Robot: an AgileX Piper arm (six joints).
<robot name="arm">
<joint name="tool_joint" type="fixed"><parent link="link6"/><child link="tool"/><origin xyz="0 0 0" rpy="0 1.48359 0"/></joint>
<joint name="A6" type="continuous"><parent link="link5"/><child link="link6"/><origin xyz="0.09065 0 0.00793" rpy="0 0 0"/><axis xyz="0.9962 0 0.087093"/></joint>
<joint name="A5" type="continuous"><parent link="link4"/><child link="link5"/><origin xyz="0 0 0" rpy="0 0 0"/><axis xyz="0 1 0"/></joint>
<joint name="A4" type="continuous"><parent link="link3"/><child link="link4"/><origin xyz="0.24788 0 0.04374" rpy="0 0 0"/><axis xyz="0.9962 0 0.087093"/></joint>
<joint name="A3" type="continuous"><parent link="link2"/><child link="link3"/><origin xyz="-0.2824 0 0.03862" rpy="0 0 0"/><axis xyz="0 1 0"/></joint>
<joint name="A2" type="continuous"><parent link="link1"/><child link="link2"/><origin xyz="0 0 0" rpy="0 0 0"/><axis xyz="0 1 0"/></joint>
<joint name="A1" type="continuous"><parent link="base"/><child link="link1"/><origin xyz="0 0 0.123" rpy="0 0 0"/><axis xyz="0 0 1"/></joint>
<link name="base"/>
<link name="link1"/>
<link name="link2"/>
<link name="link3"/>
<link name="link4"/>
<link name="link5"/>
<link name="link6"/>
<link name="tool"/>
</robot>
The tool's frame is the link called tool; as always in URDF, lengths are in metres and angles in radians. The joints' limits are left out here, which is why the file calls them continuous.
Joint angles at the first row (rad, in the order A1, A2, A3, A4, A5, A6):
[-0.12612, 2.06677, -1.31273, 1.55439, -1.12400, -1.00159]
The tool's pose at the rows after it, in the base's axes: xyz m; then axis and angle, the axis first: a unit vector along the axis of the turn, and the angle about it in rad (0 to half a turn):
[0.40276 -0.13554 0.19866 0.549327 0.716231 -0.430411 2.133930]
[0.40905 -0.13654 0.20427 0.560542 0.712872 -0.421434 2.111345]
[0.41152 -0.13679 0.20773 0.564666 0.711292 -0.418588 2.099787]
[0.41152 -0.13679 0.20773 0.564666 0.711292 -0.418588 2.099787]
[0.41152 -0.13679 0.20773 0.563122 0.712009 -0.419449 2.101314]
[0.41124 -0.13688 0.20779 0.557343 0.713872 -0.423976 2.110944]
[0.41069 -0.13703 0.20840 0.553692 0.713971 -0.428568 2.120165]
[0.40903 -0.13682 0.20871 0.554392 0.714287 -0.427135 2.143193]
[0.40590 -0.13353 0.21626 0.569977 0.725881 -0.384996 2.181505]
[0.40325 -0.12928 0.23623 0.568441 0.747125 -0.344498 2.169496]
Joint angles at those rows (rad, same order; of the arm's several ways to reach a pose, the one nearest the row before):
[-0.13123, 2.06989, -1.34746, 1.55438, -1.11432, -0.98979]
[-0.13238, 2.07705, -1.38438, 1.55813, -1.10639, -0.98608]
[-0.13237, 2.07806, -1.40004, 1.55814, -1.10455, -0.98609]
[-0.13237, 2.07806, -1.40004, 1.55814, -1.10455, -0.98609]
[-0.13237, 2.07806, -1.40004, 1.55814, -1.10454, -0.98974]
[-0.13238, 2.07806, -1.40075, 1.56188, -1.10747, -1.00780]
[-0.13236, 2.07713, -1.40206, 1.56749, -1.11312, -1.02420]
[-0.13237, 2.07218, -1.40203, 1.59411, -1.11375, -1.04852]
[-0.13237, 2.03410, -1.40207, 1.68673, -1.05860, -1.09860]
[-0.13238, 1.97288, -1.40203, 1.73660, -0.98773, -1.15937]

